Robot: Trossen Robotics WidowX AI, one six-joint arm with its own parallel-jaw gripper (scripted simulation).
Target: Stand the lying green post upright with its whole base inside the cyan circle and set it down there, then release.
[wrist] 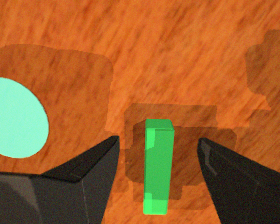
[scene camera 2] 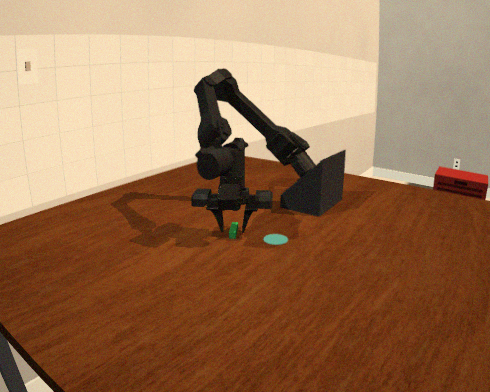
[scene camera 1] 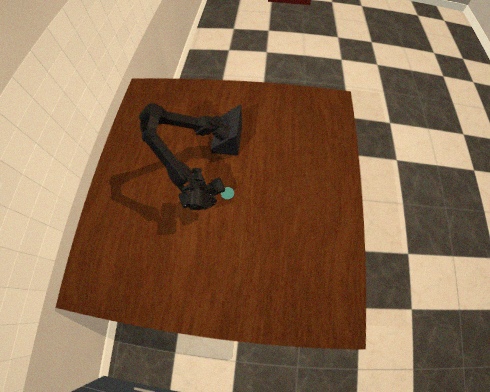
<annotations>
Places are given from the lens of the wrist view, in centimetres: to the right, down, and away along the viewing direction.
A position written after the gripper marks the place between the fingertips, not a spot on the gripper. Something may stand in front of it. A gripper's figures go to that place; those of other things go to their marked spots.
gripper (wrist: 158,143): 1, 2, 11
green post (wrist: 159,133): 1, 1, 10
</annotations>
